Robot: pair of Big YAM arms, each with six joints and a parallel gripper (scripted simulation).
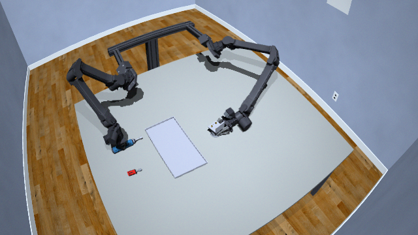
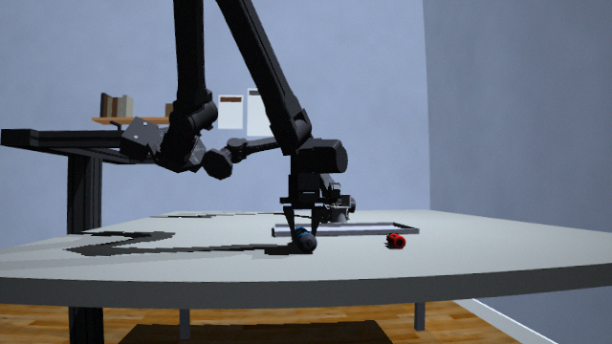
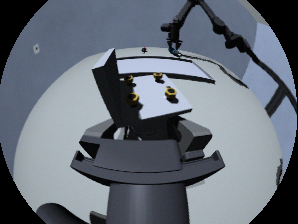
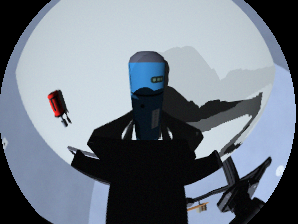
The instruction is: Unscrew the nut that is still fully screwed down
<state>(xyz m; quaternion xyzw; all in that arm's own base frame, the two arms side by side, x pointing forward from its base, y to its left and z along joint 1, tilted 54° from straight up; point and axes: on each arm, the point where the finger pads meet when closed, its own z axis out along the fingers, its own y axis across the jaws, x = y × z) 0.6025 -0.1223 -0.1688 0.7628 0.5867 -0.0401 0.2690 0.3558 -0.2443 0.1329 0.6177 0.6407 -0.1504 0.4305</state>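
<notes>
Right now the bracket is 50 mm above my left hand. Also, from my left hand: red tool (30 mm ahead, 590 mm to the right, 10 mm below).
</notes>
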